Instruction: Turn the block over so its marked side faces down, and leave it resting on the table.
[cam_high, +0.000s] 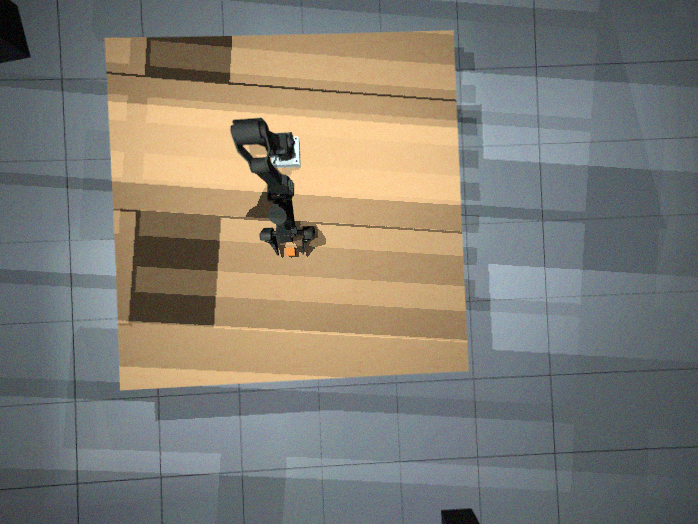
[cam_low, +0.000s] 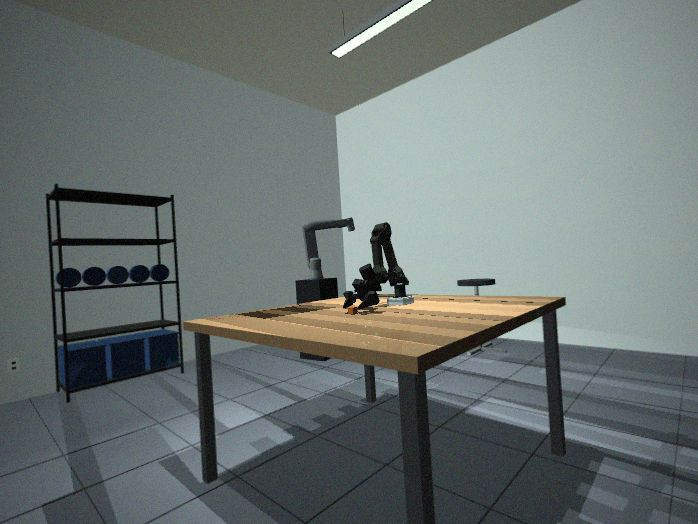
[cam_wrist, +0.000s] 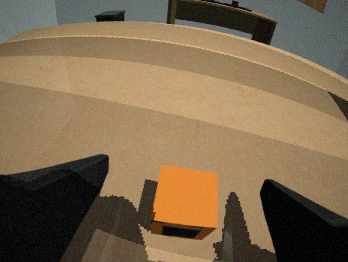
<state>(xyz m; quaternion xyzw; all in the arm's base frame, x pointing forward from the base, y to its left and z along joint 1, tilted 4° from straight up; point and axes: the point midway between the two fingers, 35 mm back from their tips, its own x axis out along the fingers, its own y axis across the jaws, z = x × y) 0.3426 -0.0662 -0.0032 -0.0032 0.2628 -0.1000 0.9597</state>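
The orange block lies 20 mm behind my gripper tip and 10 mm below it.
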